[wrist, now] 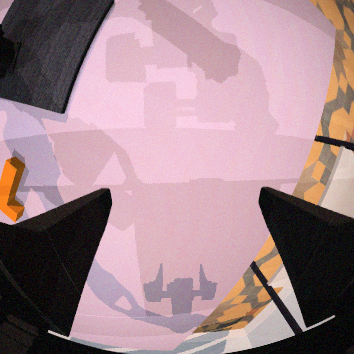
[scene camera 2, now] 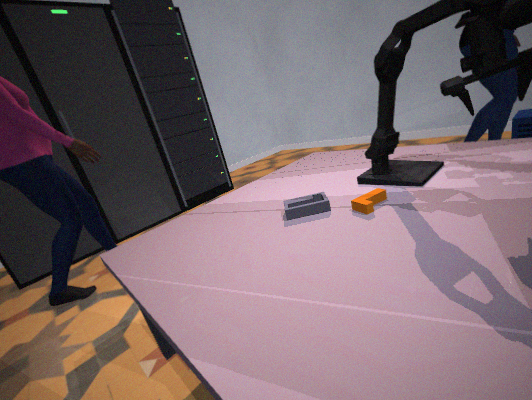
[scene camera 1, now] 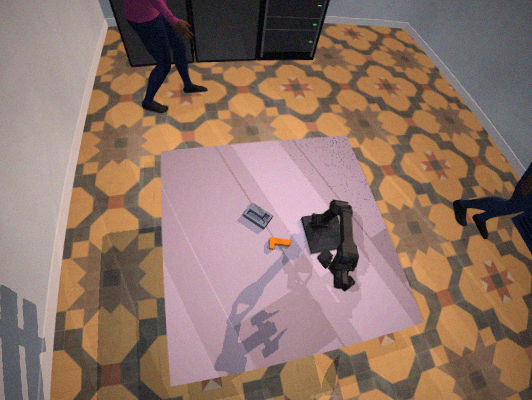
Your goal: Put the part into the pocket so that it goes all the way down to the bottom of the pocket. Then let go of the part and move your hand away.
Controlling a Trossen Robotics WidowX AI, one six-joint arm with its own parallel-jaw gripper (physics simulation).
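Frame: origin at the arm's base, x left, y back, z up, level; centimetres.
Seen in the pictures: gripper, fingertip midpoint: (wrist: pixel 186 195) (scene camera 2: pixel 495 108) (scene camera 1: pixel 332 275); arm's base at its link origin: (wrist: pixel 3 58) (scene camera 2: pixel 380 171) (scene camera 1: pixel 315 224).
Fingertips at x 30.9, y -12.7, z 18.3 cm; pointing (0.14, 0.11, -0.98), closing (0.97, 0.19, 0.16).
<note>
Offsets run from my fingertips to a thing's middle. Level surfaces: height alone.
An orange L-shaped part {dx -27.0, dy -11.4, dz -19.2 cm} (scene camera 1: pixel 281 242) (scene camera 2: pixel 367 200) (wrist: pixel 9 187) lies flat on the table, between the pocket block and the arm's base. A grey block {dx -46.8, dy -16.5, dz -18.9 cm} (scene camera 1: pixel 249 219) (scene camera 2: pixel 307 212) with a pocket in its top sits near the part, apart from it; the pocket's floor is partly in shadow. The block does not show in the wrist view. My gripper (scene camera 2: pixel 497 107) (wrist: pixel 186 195) is open and empty, high above the table and well to the side of the part. In the wrist view the part shows at the left edge, outside the fingers.
The arm's black base plate (scene camera 1: pixel 314 243) (scene camera 2: pixel 400 178) (wrist: pixel 55 80) stands on the pink table top {dz -20.7 cm} (scene camera 1: pixel 200 300) (scene camera 2: pixel 225 280), near the part. Shadows of the arm cross the table. A person in pink (scene camera 1: pixel 150 10) (scene camera 2: pixel 25 125) and another in dark blue trousers stand beyond the table.
</note>
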